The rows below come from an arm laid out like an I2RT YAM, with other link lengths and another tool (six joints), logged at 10 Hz.
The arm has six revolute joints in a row. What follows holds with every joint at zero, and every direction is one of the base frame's. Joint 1 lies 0.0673 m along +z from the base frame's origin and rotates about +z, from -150 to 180 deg. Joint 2 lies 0.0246 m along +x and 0.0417 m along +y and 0.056 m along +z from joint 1 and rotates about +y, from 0 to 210 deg. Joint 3 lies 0.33 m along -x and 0.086 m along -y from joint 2 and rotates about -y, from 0 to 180 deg. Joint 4 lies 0.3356 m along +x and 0.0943 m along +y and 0.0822 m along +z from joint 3 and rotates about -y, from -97 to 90 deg. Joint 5 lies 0.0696 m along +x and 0.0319 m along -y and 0.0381 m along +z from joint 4 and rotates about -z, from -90 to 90 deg. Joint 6 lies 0.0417 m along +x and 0.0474 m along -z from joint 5 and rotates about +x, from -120 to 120 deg. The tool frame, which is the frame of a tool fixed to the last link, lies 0.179 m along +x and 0.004 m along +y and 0.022 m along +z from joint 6; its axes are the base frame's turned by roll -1.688, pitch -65.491 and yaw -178.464 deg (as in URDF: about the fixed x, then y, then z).
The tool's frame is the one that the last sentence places.
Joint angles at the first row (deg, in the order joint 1, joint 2, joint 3, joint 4, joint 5, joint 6):
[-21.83 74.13 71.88 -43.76 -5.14 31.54]
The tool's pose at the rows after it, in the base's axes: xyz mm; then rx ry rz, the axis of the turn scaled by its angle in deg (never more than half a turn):
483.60, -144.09, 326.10, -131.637, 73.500, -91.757
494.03, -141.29, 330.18, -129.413, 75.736, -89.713
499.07, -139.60, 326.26, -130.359, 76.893, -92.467
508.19, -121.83, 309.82, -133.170, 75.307, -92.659
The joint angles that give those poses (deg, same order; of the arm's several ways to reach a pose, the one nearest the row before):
[-22.32 79.53 79.81 -48.01 -10.56 32.09]
[-22.00 81.39 82.09 -48.53 -11.77 34.70]
[-19.74 81.38 81.14 -46.66 -7.49 36.13]
[-16.04 82.18 79.64 -45.15 -3.96 36.88]

